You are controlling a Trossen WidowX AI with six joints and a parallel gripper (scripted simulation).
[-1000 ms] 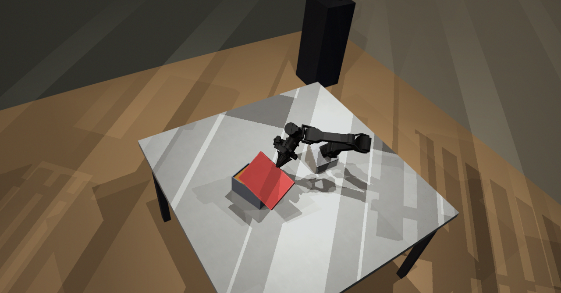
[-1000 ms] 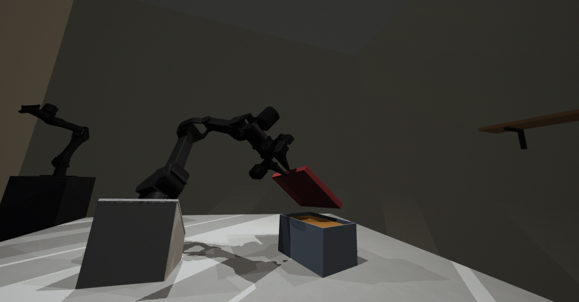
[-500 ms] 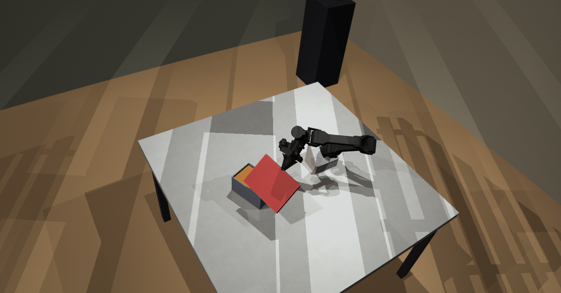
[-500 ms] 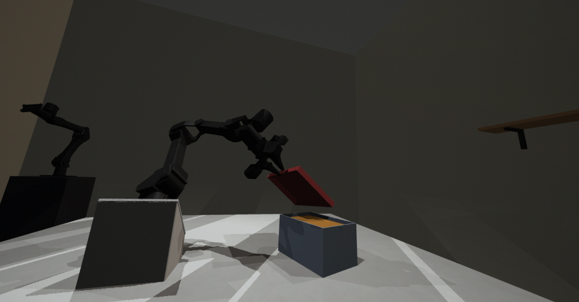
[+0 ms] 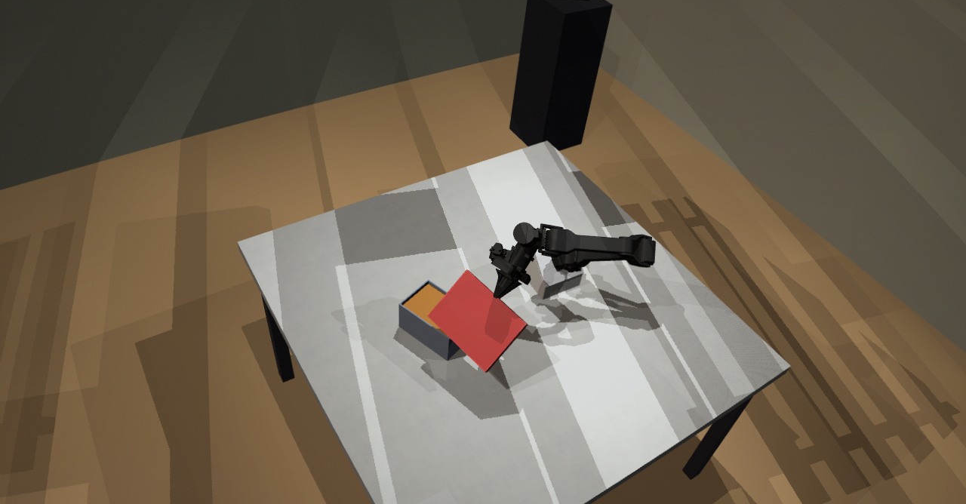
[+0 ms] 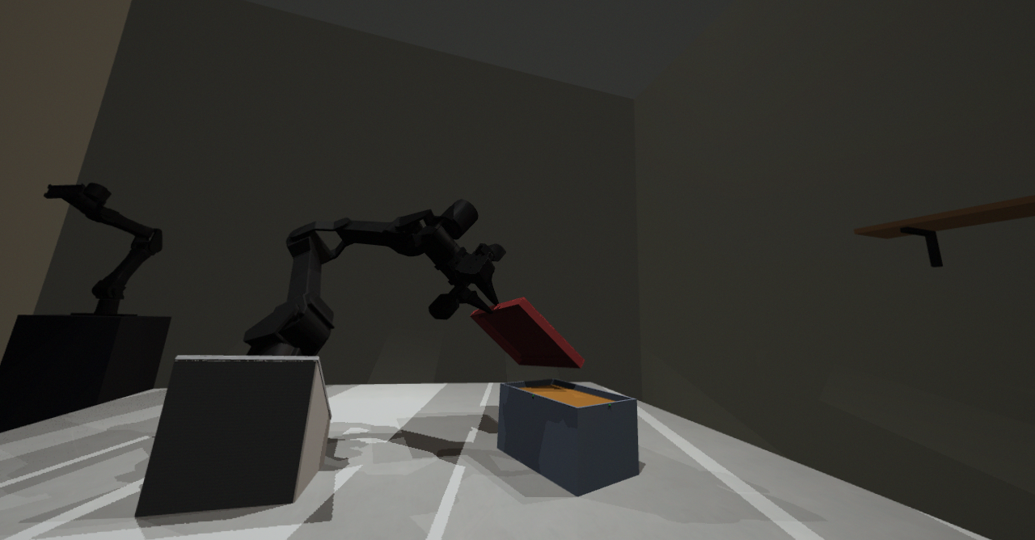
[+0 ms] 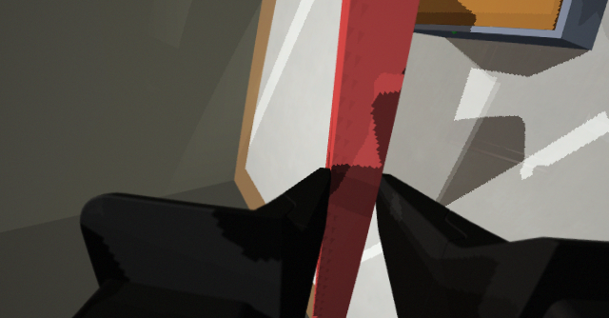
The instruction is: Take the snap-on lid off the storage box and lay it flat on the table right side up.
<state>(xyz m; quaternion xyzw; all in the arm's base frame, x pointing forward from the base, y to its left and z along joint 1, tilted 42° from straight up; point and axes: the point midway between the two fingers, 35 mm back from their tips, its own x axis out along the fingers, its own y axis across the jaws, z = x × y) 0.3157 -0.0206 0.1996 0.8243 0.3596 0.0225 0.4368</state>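
The red lid lies 60 mm ahead of my gripper tip, 10 mm to the left of it and 50 mm below it. Round my gripper tip: storage box: 100 mm ahead, 130 mm to the right, 180 mm below.
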